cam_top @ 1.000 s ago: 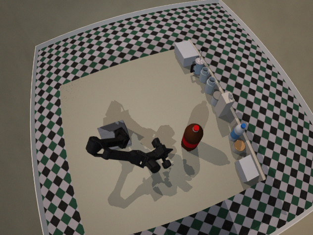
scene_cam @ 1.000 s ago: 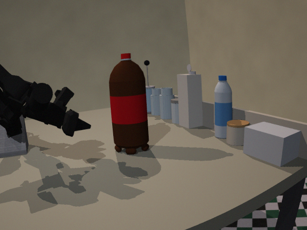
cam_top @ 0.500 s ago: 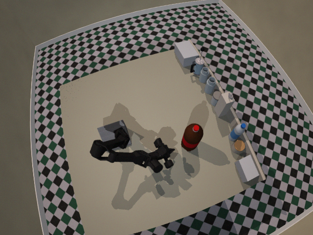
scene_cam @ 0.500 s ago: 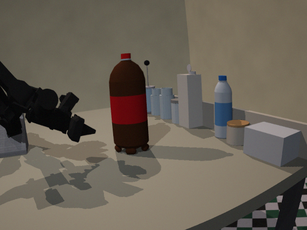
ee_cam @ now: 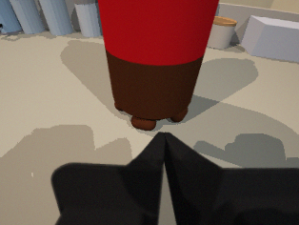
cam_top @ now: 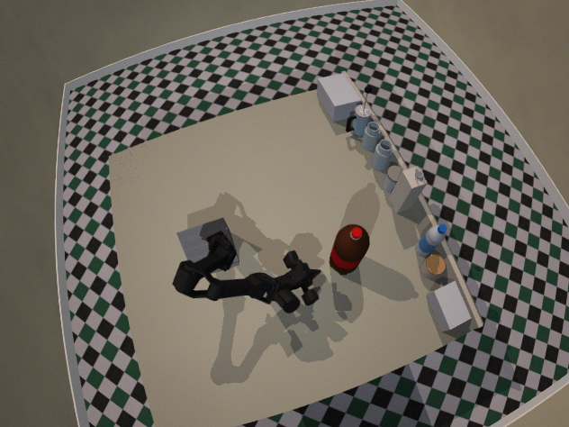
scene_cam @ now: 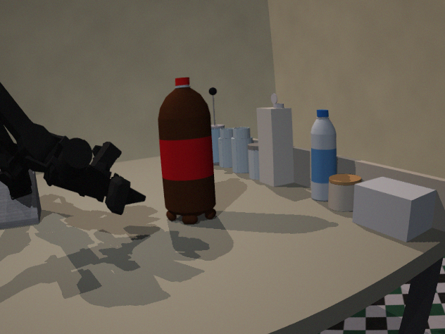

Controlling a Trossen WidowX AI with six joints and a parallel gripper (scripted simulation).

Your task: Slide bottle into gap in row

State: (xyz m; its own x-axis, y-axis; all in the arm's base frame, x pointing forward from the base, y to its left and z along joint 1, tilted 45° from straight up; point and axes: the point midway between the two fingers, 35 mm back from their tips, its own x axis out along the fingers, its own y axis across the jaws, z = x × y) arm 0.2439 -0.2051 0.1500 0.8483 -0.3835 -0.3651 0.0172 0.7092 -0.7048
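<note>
Right now the brown cola bottle is 140 mm ahead of my hand and 70 mm above it. From my hand the other things lie so: blue-capped water bottle (450 mm ahead, 100 mm to the right, 30 mm above); french press (500 mm ahead, 500 mm to the left, 60 mm above); cork-lidded jar (430 mm ahead, 190 mm to the right, 40 mm below).
</note>
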